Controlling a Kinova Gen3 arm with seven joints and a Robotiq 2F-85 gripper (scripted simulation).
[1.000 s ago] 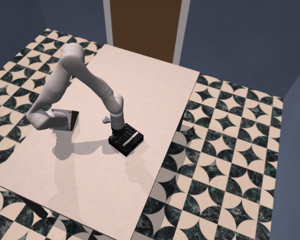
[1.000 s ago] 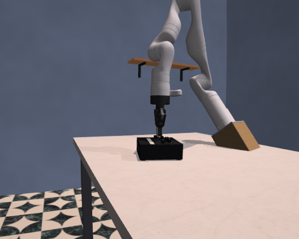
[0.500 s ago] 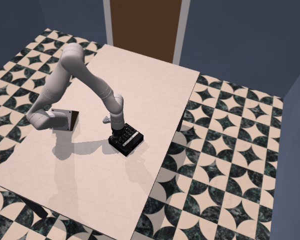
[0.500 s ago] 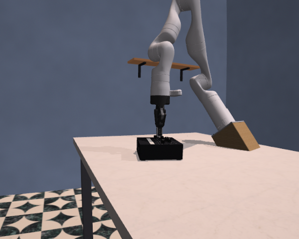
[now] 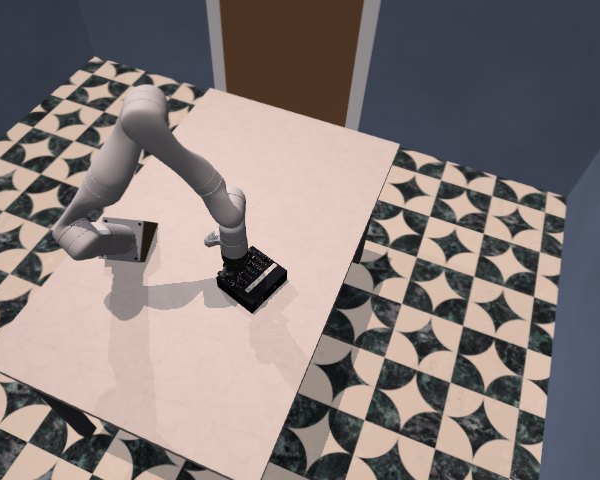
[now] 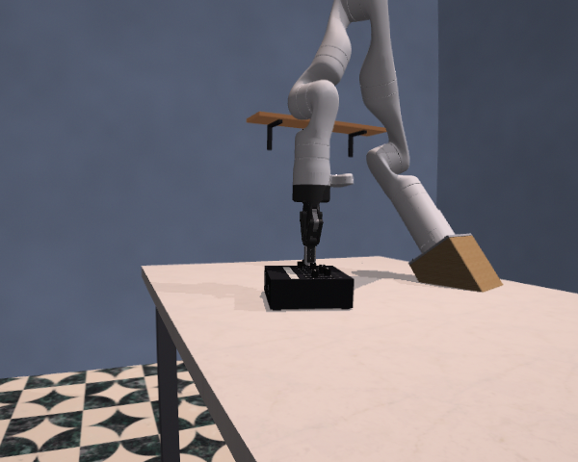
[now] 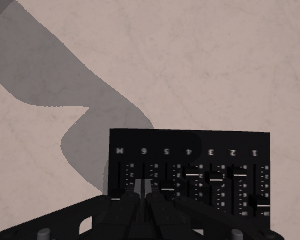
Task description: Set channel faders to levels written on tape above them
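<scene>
The channel 6 cap is 2 cm below my hand, 2 cm ahead of it and 1 cm to the right of it. Also, from my hand: channel 5 cap: 2 cm to the left, 2 cm below, 1 cm ahead; then channel 4 cap: 5 cm to the left, 2 cm below, 1 cm ahead; then master fader cap: 2 cm to the right, 2 cm below, 1 cm behind.
</scene>
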